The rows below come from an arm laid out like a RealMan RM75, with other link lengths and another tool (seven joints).
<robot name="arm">
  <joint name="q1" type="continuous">
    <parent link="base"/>
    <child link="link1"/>
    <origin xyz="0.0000 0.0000 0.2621"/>
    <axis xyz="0 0 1"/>
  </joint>
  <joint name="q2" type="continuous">
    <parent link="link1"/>
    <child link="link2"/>
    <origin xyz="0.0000 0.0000 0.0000" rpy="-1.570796 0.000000 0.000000"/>
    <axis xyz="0 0 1"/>
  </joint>
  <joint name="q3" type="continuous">
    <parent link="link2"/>
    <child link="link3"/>
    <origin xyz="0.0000 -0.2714 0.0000" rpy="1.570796 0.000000 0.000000"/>
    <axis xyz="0 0 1"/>
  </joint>
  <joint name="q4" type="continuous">
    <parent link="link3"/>
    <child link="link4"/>
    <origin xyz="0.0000 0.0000 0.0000" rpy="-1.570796 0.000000 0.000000"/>
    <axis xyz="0 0 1"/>
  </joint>
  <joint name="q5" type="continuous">
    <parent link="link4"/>
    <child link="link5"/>
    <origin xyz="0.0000 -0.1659 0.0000" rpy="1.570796 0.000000 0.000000"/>
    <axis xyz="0 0 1"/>
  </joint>
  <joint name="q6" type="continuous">
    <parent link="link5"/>
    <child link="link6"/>
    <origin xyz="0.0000 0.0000 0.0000" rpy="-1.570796 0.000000 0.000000"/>
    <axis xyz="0 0 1"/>
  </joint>
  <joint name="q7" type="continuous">
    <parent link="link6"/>
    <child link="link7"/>
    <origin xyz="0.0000 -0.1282 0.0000" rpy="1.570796 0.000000 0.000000"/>
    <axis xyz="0 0 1"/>
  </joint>
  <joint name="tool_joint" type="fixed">
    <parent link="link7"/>
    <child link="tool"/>
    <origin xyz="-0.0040 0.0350 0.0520" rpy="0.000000 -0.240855 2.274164"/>
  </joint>
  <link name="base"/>
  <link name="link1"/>
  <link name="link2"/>
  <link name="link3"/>
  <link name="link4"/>
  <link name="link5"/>
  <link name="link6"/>
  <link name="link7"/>
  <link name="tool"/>
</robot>
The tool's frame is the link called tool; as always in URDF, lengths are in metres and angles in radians. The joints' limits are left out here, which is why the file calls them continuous.
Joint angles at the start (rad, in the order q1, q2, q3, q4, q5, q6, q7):
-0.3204, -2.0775, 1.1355, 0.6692, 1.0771, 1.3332, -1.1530
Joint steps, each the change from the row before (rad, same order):
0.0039, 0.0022, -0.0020, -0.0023, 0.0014, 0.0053, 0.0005
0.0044, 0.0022, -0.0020, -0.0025, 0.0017, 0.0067, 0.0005
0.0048, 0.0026, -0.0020, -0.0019, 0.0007, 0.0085, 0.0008
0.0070, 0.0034, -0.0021, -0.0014, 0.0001, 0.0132, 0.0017
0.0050, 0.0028, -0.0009, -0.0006, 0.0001, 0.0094, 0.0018
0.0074, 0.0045, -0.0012, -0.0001, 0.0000, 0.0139, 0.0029
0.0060, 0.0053, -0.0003, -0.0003, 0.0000, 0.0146, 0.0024
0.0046, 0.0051, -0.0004, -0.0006, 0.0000, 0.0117, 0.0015
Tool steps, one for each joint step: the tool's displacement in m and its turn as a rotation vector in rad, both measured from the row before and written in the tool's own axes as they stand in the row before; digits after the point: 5 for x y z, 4 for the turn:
-0.00037, 0.00047, -0.00211, -0.0017, 0.0002, -0.0005
-0.00020, 0.00036, -0.00238, -0.0011, 0.0008, -0.0010
-0.00039, 0.00000, -0.00254, 0.0008, 0.0006, -0.0007
-0.00043, -0.00048, -0.00353, 0.0035, 0.0012, -0.0004
-0.00030, -0.00038, -0.00255, 0.0028, 0.0015, 0.0008
-0.00059, -0.00068, -0.00375, 0.0047, 0.0024, 0.0023
-0.00060, -0.00096, -0.00347, 0.0061, 0.0044, 0.0024
-0.00076, -0.00071, -0.00288, 0.0044, 0.0036, 0.0021

